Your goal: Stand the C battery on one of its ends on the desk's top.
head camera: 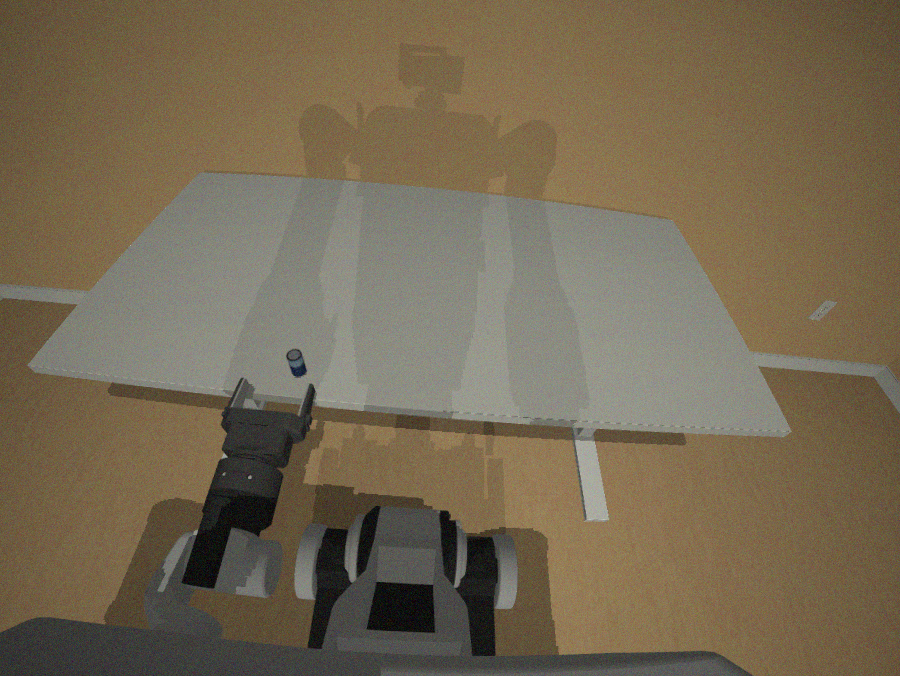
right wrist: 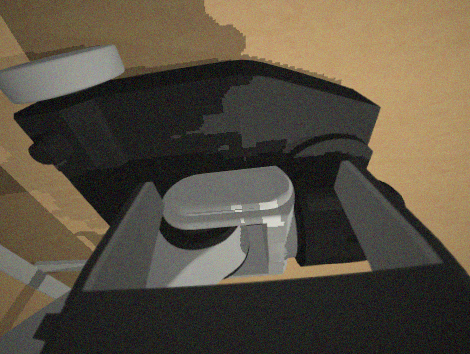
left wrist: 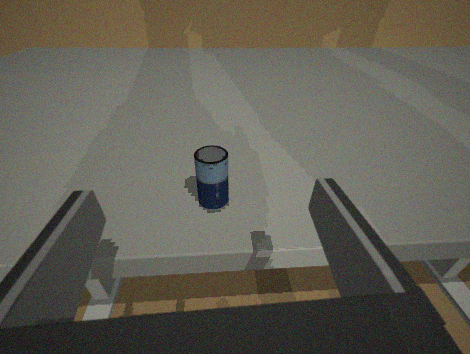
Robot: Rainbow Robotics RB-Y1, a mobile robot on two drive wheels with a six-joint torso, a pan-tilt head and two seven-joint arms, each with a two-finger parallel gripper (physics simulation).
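Frame: origin at the robot's base, x ahead, y left, z up, level; metres.
Seen in the pictures: left gripper, fingertip midpoint: (head camera: pixel 278 383) (left wrist: pixel 209 198); right gripper, fingertip midpoint: (right wrist: pixel 245 184).
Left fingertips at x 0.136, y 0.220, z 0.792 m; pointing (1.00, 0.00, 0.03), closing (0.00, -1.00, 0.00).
A point is followed by its place in that frame.
The C battery (head camera: pixel 296 363) @[x 0.199, y 0.213, z 0.762 m] (left wrist: pixel 212 178) @[x 0.198, y 0.219, z 0.757 m], light blue above and dark blue below with a grey, dark-rimmed top face, stands upright on one end on the desk's top (head camera: pixel 625 312) @[x 0.438, y -0.460, z 0.721 m] (left wrist: pixel 150 220) @[x 0.193, y 0.271, z 0.720 m], near the desk's near edge. My left gripper (head camera: pixel 276 388) @[x 0.136, y 0.220, z 0.793 m] (left wrist: pixel 209 198) @[x 0.136, y 0.220, z 0.793 m] is open and empty. In the head camera its fingertips are at the desk's near edge, a little short of the battery, and do not touch it. My right gripper (right wrist: pixel 245 184) @[x -0.311, y -0.227, z 0.415 m] is open with nothing between its fingers; it is away from the desk, over the robot's own body.
The desk's near edge (head camera: pixel 436 414) @[x 0.152, y -0.034, z 0.708 m] (left wrist: pixel 200 262) @[x 0.157, y 0.231, z 0.711 m] runs below the battery. A white desk leg (head camera: pixel 592 480) stands out below the desk at the right. Robot base parts with pale wheels (head camera: pixel 504 571) @[x -0.018, y -0.252, z 0.197 m] (right wrist: pixel 62 74) @[x -0.057, y -0.269, z 0.182 m] lie in front of the desk. A wall stands behind the desk.
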